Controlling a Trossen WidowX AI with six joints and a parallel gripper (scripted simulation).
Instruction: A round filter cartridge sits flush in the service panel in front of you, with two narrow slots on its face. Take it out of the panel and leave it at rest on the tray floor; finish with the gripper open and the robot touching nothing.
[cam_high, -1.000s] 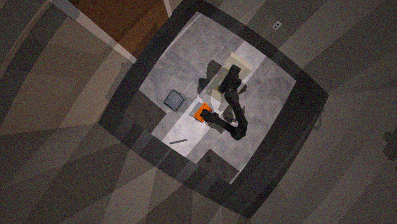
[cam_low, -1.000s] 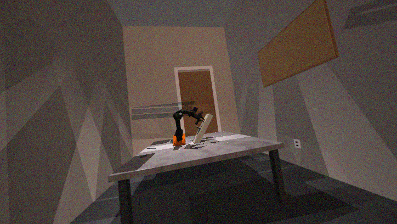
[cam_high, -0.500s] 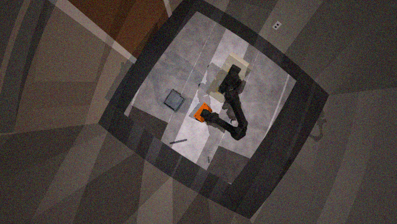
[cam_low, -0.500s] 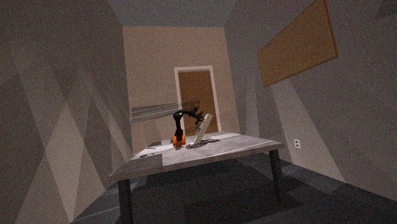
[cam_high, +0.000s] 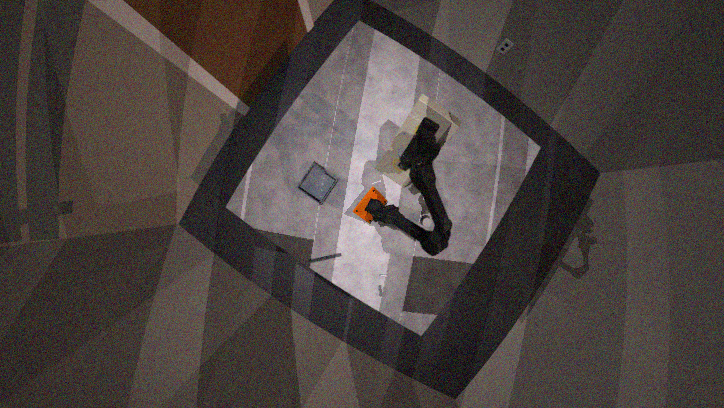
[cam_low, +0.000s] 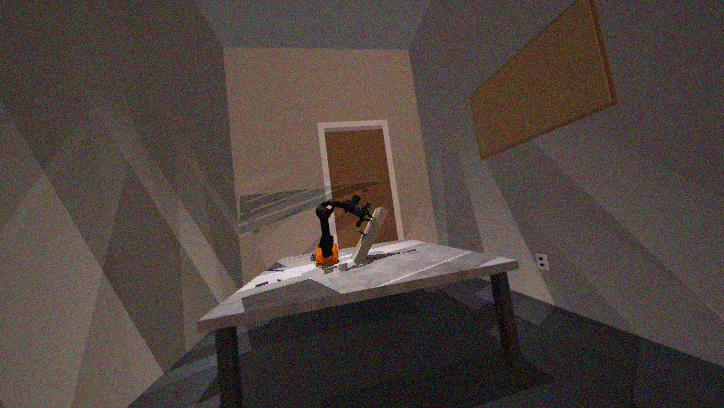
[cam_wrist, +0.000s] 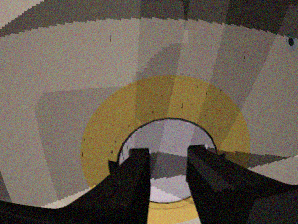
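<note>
Now: gripper tip 40 mm past the service panel, 10 mm to the right of it and 80 mm above it. The rest, counted from my gripper tip: grey square tray (390 mm behind, 330 mm to the left, 250 mm below); round filter cartridge (10 mm ahead, 10 mm below).
</note>
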